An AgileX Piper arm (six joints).
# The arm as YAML. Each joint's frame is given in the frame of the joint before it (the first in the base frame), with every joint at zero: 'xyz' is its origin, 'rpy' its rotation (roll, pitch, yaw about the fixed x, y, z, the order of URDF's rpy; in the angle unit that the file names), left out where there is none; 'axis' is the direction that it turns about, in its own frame. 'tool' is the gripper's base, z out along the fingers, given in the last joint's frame.
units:
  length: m
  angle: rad
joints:
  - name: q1
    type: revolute
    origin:
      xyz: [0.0, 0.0, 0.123]
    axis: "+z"
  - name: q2
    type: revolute
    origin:
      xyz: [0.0, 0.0, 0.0]
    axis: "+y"
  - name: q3
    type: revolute
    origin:
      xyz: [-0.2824, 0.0, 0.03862]
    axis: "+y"
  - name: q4
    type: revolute
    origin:
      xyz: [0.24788, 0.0, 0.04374]
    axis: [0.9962, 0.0, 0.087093]
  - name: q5
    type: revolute
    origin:
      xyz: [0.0, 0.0, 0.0]
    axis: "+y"
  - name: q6
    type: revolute
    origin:
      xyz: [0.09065, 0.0, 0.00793]
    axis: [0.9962, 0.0, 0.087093]
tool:
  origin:
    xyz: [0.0, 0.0, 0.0]
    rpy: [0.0, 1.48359, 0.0]
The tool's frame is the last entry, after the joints.
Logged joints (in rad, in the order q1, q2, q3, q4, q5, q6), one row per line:
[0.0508, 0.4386, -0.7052, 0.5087, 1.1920, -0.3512]
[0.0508, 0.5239, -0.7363, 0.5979, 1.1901, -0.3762]
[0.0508, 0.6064, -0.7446, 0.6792, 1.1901, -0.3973]
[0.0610, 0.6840, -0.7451, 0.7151, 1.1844, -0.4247]
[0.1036, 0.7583, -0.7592, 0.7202, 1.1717, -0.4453]
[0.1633, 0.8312, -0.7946, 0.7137, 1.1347, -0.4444]
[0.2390, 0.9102, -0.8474, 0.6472, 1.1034, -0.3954]
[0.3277, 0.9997, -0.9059, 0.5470, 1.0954, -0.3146]
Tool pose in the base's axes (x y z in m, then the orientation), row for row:
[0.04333, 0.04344, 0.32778, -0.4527, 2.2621, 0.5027]
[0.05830, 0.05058, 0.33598, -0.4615, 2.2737, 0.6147]
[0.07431, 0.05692, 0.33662, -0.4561, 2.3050, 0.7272]
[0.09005, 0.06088, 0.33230, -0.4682, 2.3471, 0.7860]
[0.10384, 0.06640, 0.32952, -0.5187, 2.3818, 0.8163]
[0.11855, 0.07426, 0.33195, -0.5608, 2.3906, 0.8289]
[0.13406, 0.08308, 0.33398, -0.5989, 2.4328, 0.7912]
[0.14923, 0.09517, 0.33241, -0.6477, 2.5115, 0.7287]
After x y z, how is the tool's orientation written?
As a rotation vector, in radians.
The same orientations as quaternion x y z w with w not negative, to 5 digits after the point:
[-0.17732, 0.88604, 0.19690, 0.38042]
[-0.17922, 0.88297, 0.23871, 0.36230]
[-0.17476, 0.88318, 0.27863, 0.33440]
[-0.17693, 0.88695, 0.29702, 0.30624]
[-0.19361, 0.88903, 0.30469, 0.28160]
[-0.20826, 0.88778, 0.30782, 0.27153]
[-0.22045, 0.89550, 0.29124, 0.25428]
[-0.23442, 0.90899, 0.26374, 0.22189]

